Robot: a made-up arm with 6 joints.
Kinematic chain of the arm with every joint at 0, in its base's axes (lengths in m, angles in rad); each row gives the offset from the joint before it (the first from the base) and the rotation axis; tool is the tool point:
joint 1: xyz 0 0 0.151 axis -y
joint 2: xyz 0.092 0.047 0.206 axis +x
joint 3: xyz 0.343 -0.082 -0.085 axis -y
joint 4: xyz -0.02 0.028 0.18 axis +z
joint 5: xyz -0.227 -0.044 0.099 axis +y
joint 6: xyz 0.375 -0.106 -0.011 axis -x
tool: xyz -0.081 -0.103 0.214
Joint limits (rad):
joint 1: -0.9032..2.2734
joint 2: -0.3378..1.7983
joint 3: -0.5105..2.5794
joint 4: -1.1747..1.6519
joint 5: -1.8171..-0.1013
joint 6: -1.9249..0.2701
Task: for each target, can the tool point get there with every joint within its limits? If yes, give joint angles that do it. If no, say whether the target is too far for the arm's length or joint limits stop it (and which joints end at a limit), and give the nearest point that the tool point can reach.
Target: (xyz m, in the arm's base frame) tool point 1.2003 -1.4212 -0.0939
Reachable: no: too far | nearest point 0.8127 -0.6264 -0.0148 | short by 0.888 m
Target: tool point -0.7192 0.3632 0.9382
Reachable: no: joint limits stop it (at a limit: joint 3, joint 4, joint 6) | nearest point -0.6243 0.3093 0.8343 | short by 0.151 m
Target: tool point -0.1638 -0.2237 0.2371
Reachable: yes | joints 0.6117 0.2294 1.8552 0.7626 -1.0836 -1.7422
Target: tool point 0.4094 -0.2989 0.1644
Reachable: yes | joints 0.4632 1.5082 0.5292 0.3125 -0.5873 -1.3781
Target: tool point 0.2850 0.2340 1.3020
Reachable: no: joint limits stop it (at a limit: joint 2, joint 4, joint 6) | nearest point 0.2541 0.1080 1.1773 | short by 0.180 m
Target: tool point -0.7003 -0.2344 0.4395
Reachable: yes | joints 1.6704 0.1143 0.6664 1.0636 -1.1699 -1.6171
